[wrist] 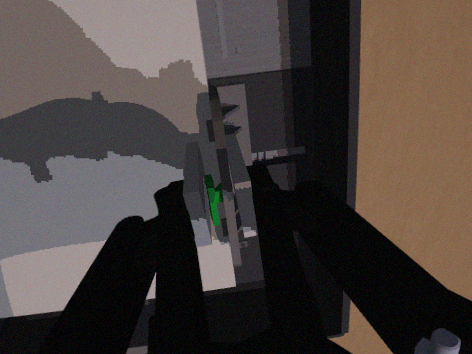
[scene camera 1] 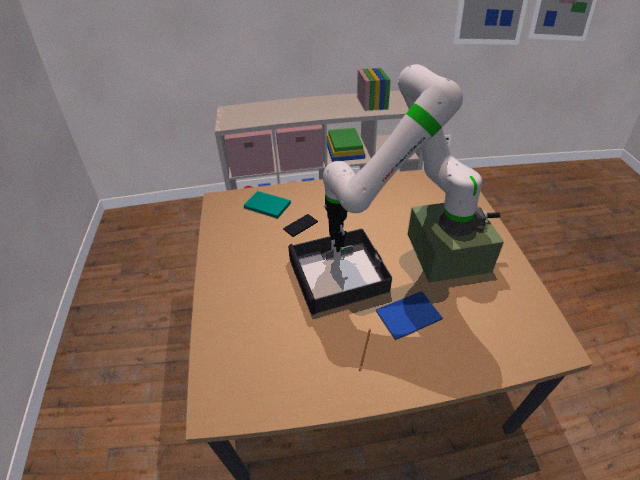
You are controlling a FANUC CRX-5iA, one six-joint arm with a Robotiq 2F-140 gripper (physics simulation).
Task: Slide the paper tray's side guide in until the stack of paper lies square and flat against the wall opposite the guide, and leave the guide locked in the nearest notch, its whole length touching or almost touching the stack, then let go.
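Pixels of known places: gripper, fingertip midpoint: (wrist: 215, 159) (scene camera 1: 335, 254); arm's base, link origin: (scene camera 1: 456, 224).
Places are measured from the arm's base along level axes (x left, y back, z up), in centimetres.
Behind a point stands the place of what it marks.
Note:
The black paper tray (scene camera 1: 351, 296) @(z -12.8, x 25.4, y -44.7 cm) (wrist: 330, 100) @(z -11.6, x -2.4, y -55.1 cm) sits on the table. White paper (scene camera 1: 363, 267) @(z -13.1, x 10.4, y -39.0 cm) (wrist: 60, 275) @(z -13.2, x 14.6, y -37.4 cm) lies inside it, partly in shadow. In the scene view the paper seems to reach toward the front wall, whose foot is hidden. The grey side guide (scene camera 1: 349, 251) @(z -11.8, x 2.3, y -44.2 cm) (wrist: 220, 132) @(z -9.2, x 4.4, y -52.4 cm) stands upright near the back wall, along the paper's edge, with dark tray floor behind it. Its green latch (wrist: 214, 202) @(z -8.9, x 4.0, y -48.1 cm) shows between the fingers. My gripper (scene camera 1: 337, 254) @(z -11.4, x 4.2, y -49.9 cm) (wrist: 215, 159) @(z -11.4, x 4.2, y -49.9 cm) points down into the tray, closed around the guide's latch part. The finger contact and the notch are partly hidden.
A black phone (scene camera 1: 300, 225) @(z -16.3, x -19.8, y -65.6 cm) and a teal book (scene camera 1: 267, 204) @(z -15.3, x -34.9, y -82.3 cm) lie behind the tray. A blue folder (scene camera 1: 409, 315) @(z -16.3, x 32.7, y -23.0 cm) and a thin brown stick (scene camera 1: 364, 350) @(z -16.4, x 47.1, y -41.2 cm) lie in front. The green robot base block (scene camera 1: 454, 253) @(z -1.6, x 15.0, y -4.4 cm) stands right of the tray. A shelf (scene camera 1: 289, 111) stands behind the table.

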